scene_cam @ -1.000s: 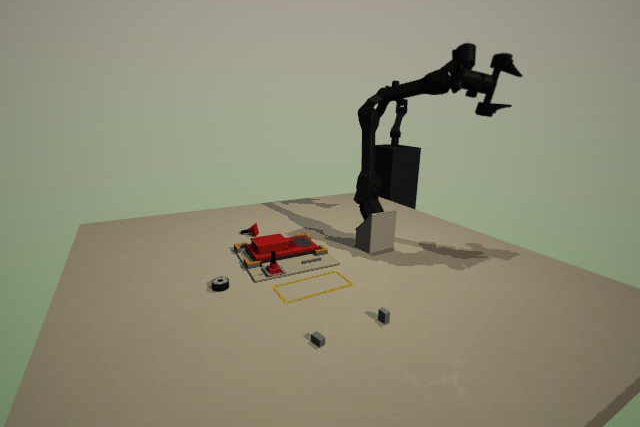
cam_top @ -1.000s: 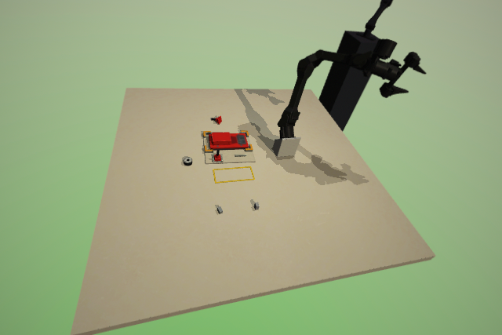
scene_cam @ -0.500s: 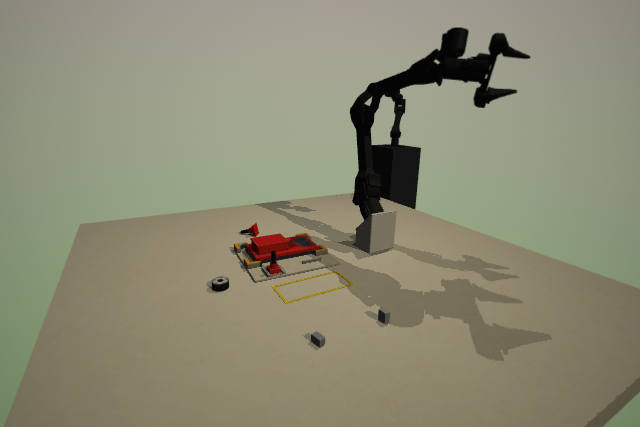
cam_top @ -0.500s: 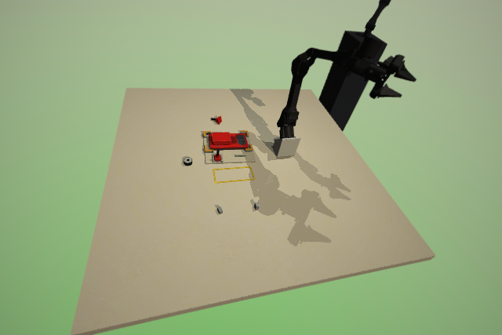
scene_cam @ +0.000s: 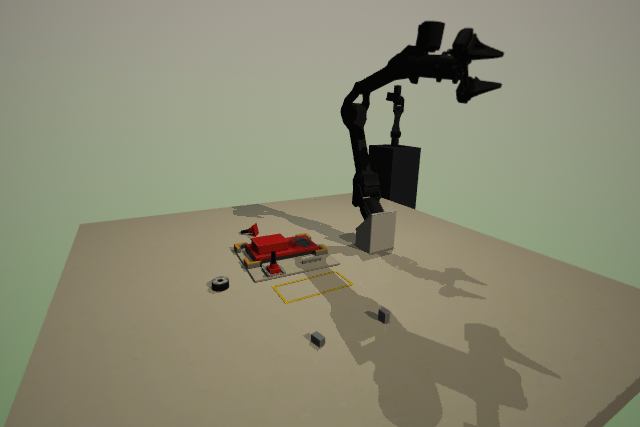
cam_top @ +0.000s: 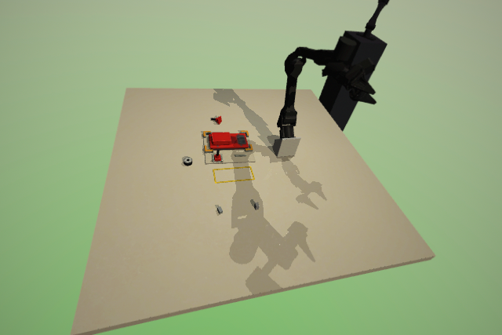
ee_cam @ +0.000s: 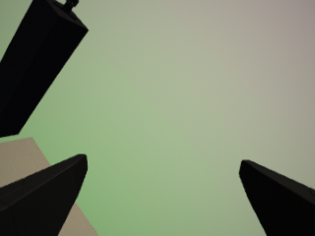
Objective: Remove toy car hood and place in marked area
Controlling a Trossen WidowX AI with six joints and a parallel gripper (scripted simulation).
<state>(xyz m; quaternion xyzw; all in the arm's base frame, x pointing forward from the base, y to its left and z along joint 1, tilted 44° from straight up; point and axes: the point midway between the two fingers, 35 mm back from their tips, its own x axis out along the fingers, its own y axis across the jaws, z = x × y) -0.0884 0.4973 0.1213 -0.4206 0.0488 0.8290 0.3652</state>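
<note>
Right now the hood is 42 cm ahead of my gripper tip, 39 cm to the right of it and 49 cm below it. Round my gripper tip: black wheel (60 cm ahead, 27 cm to the right, 52 cm below).
</note>
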